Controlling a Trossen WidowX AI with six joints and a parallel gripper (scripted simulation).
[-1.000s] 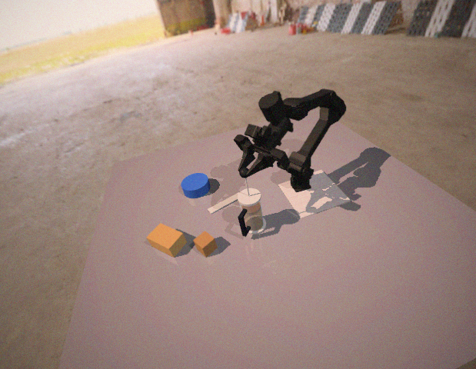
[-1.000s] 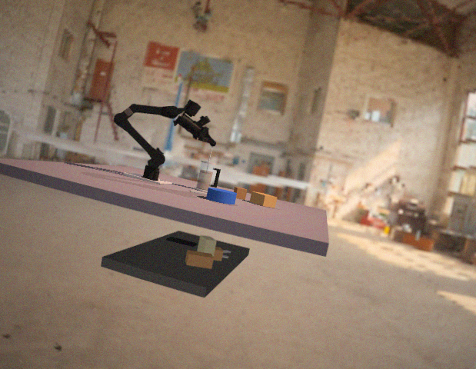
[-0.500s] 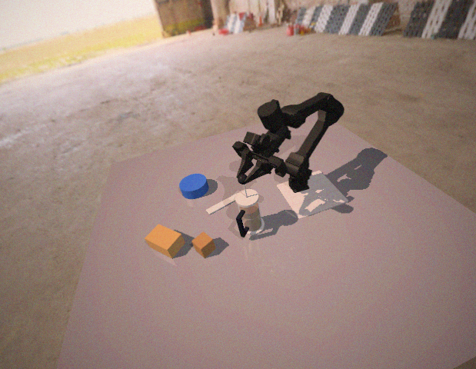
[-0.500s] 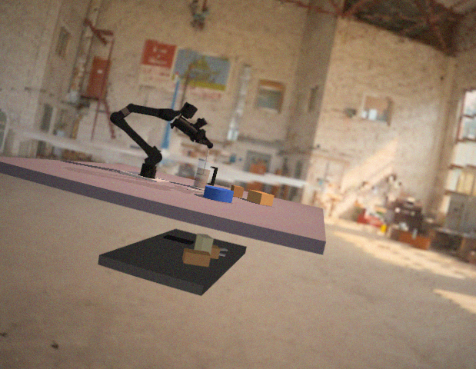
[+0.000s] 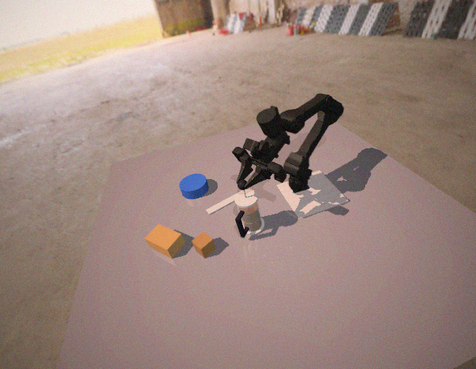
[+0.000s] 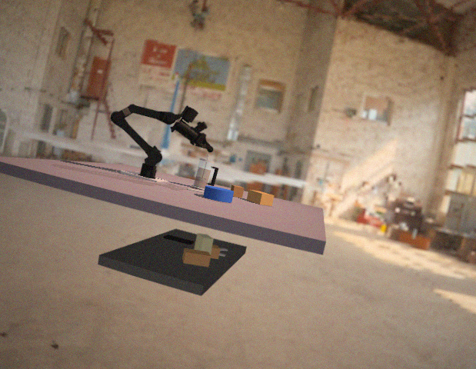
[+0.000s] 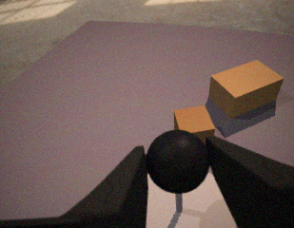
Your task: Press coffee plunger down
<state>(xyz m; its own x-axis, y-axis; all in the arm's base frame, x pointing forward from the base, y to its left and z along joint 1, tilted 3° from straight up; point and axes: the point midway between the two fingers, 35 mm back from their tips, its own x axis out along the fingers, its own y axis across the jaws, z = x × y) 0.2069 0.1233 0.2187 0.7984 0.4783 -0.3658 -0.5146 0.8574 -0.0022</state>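
Right now my gripper tip is 10 mm to the right of the coffee press and 100 mm above it. Also, from my gripper tip: orange cube 160 mm ahead, 40 mm to the left, 180 mm below; blue disc 180 mm ahead, 290 mm to the right, 180 mm below.
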